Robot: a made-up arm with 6 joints.
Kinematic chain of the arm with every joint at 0, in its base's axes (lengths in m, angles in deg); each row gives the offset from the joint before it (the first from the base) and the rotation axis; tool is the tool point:
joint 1: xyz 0 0 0.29 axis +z
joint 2: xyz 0 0 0 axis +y
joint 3: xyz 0 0 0.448 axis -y
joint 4: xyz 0 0 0 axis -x
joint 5: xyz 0.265 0 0 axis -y
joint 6: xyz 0 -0.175 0 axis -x
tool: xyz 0 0 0
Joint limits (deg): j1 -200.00..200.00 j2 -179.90..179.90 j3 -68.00..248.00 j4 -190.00..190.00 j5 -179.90..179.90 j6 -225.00..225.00
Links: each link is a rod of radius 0.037 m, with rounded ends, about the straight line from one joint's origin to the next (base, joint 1, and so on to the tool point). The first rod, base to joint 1, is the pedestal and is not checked.
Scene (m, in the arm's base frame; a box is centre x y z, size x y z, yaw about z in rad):
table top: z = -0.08
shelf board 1: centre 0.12 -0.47 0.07 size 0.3 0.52 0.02 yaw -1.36
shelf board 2: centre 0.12 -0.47 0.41 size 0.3 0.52 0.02 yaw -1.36
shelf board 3: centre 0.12 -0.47 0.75 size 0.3 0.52 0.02 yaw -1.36
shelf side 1: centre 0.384 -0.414 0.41 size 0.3 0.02 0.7 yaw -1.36
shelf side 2: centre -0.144 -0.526 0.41 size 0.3 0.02 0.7 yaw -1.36
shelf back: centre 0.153 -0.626 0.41 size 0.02 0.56 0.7 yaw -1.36
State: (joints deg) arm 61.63 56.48 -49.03 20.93 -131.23 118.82
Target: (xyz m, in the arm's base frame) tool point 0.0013 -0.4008 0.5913
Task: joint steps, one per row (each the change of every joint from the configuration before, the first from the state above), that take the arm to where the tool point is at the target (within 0.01 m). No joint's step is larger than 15 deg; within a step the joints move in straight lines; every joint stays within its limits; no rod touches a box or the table.
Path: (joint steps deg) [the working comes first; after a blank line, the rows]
Joints at the target: -65.17 16.43 -23.02 17.22 -131.23 118.82
Straight joint move there: touches shelf board 2, shelf side 1.

1: -12.95 -11.73 2.24 -6.61 -1.44 2.00
2: -12.94 -11.73 2.24 -6.61 -1.44 2.00
3: -12.95 -11.72 2.25 -6.61 -1.44 1.99
4: -12.94 -11.73 2.24 -6.62 -1.43 2.00
5: -12.95 -11.73 2.24 -6.61 -1.44 2.00
6: -12.94 -11.73 2.24 -6.61 -1.44 2.00
7: -12.95 -11.73 2.25 -6.61 -1.44 1.99
8: -12.06 14.02 3.43 14.19 3.36 -4.66
9: -12.06 14.02 3.44 14.19 3.35 -4.66
10: -12.06 14.01 3.44 14.19 3.36 -4.66

